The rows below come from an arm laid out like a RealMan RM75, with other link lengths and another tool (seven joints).
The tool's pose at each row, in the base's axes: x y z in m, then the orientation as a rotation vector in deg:
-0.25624, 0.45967, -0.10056, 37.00, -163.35, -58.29
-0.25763, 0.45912, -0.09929, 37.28, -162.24, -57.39
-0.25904, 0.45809, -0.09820, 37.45, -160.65, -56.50
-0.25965, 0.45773, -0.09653, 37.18, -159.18, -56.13
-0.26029, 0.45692, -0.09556, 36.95, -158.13, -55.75
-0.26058, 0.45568, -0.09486, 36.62, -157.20, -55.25
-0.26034, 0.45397, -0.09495, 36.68, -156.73, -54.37
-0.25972, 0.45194, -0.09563, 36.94, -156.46, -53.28
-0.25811, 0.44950, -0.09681, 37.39, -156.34, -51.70
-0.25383, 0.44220, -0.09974, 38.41, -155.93, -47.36
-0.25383, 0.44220, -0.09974, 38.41, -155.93, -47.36
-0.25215, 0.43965, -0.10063, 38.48, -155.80, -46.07
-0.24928, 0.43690, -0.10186, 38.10, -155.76, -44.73
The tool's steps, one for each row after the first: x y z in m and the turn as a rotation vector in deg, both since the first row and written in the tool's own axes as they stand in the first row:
0.00137, 0.00091, -0.00107, 0.05, 1.34, 0.10
0.00296, 0.00138, -0.00229, -0.10, 3.08, 0.35
0.00350, 0.00238, -0.00370, -0.51, 4.49, 0.81
0.00432, 0.00265, -0.00482, -0.75, 5.54, 1.17
0.00501, 0.00232, -0.00606, -0.87, 6.55, 1.60
0.00549, 0.00099, -0.00705, -0.57, 7.33, 1.74
0.00580, -0.00107, -0.00784, -0.06, 8.04, 1.73
0.00541, -0.00409, -0.00866, 0.81, 8.82, 1.62
0.00470, -0.01256, -0.01148, 3.18, 10.98, 1.44
0.00470, -0.01256, -0.01148, 3.18, 10.98, 1.44
0.00427, -0.01551, -0.01260, 3.88, 11.61, 1.55
0.00287, -0.01924, -0.01379, 4.63, 12.16, 1.95

